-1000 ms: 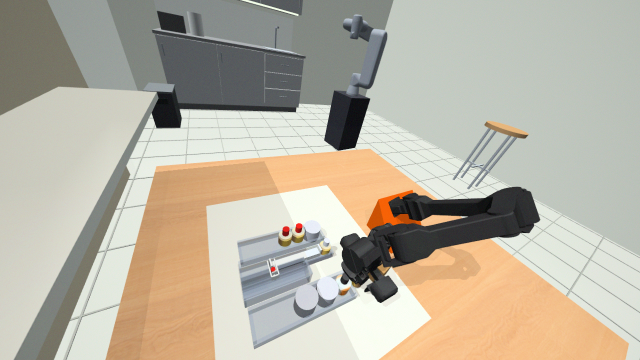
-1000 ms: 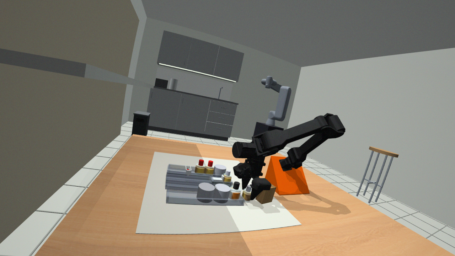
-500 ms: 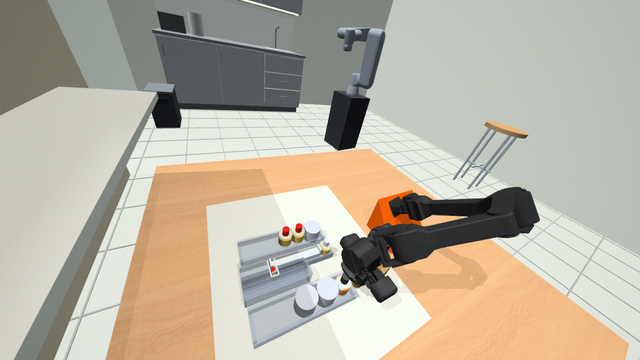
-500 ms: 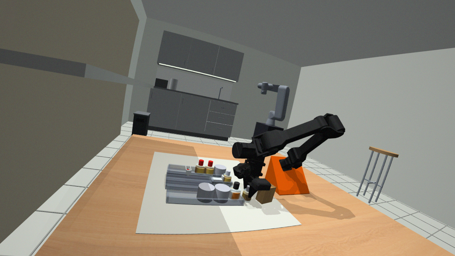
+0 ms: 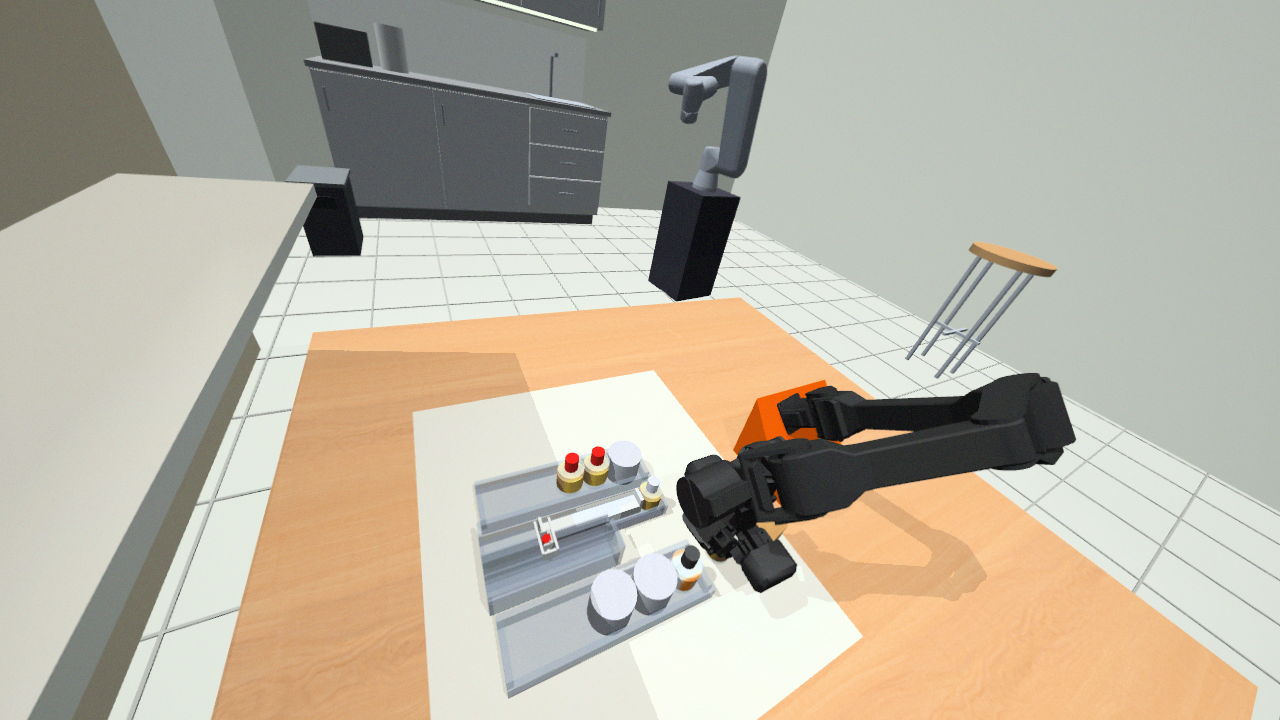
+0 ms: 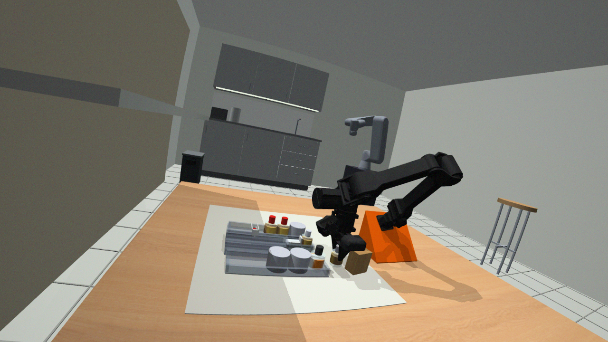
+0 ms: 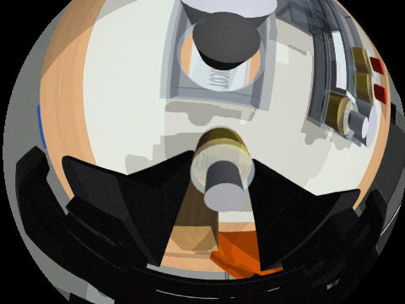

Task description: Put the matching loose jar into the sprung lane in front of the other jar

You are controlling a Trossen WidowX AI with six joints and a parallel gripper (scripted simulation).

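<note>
My gripper tip is 7 cm past the brown box and 2 cm to the right of it. Round my gripper tip: red mark: 23 cm ahead, 12 cm to the right, 3 cm above; sprung lane: 19 cm ahead, 13 cm to the right, 2 cm below.
</note>
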